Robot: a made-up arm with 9 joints. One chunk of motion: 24 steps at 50 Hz.
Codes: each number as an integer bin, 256 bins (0 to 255) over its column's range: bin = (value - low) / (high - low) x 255, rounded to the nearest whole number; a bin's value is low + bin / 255 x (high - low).
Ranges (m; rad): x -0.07..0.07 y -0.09..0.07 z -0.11..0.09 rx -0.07..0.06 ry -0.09..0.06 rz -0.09..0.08
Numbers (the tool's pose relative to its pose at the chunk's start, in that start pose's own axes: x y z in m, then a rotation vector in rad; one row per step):
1: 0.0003 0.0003 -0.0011 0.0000 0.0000 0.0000
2: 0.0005 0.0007 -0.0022 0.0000 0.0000 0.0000
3: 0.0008 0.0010 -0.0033 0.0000 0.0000 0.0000
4: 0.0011 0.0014 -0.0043 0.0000 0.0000 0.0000
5: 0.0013 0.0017 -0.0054 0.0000 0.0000 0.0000
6: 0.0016 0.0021 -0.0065 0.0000 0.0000 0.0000
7: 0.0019 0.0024 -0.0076 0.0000 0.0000 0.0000
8: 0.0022 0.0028 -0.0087 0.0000 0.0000 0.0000
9: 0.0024 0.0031 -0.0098 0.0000 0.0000 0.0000
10: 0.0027 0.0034 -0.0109 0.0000 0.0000 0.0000
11: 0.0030 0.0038 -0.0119 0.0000 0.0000 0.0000
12: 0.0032 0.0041 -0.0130 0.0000 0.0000 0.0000
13: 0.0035 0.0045 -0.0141 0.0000 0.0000 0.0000
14: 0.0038 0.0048 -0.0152 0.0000 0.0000 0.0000
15: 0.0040 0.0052 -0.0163 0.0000 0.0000 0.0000
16: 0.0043 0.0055 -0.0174 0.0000 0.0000 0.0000
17: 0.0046 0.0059 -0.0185 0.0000 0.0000 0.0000
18: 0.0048 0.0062 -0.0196 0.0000 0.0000 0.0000
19: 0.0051 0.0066 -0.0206 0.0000 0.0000 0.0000
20: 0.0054 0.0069 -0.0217 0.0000 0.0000 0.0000
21: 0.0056 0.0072 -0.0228 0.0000 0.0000 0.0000
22: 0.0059 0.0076 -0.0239 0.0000 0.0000 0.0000
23: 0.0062 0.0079 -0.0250 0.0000 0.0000 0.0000
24: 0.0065 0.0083 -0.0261 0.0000 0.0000 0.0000
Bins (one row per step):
1: 128 144 139 137 153 135
2: 128 145 137 137 153 135
3: 129 145 136 137 153 135
4: 130 146 135 137 153 135
5: 130 146 133 137 153 135
6: 130 147 132 137 153 135
7: 131 147 131 137 153 135
8: 132 148 129 137 153 135
9: 132 148 128 137 153 135
10: 132 149 126 137 153 135
11: 133 149 125 137 153 135
12: 133 150 124 137 153 135
13: 134 151 122 137 153 135
14: 134 151 121 137 153 135
15: 135 152 119 137 153 135
16: 135 152 118 137 153 135
17: 136 153 117 137 153 135
18: 136 153 115 137 153 135
19: 137 154 114 137 153 135
20: 137 154 113 137 153 135
21: 138 155 111 137 153 135
22: 138 156 110 137 153 135
23: 139 156 108 137 153 135
24: 139 157 107 137 153 135

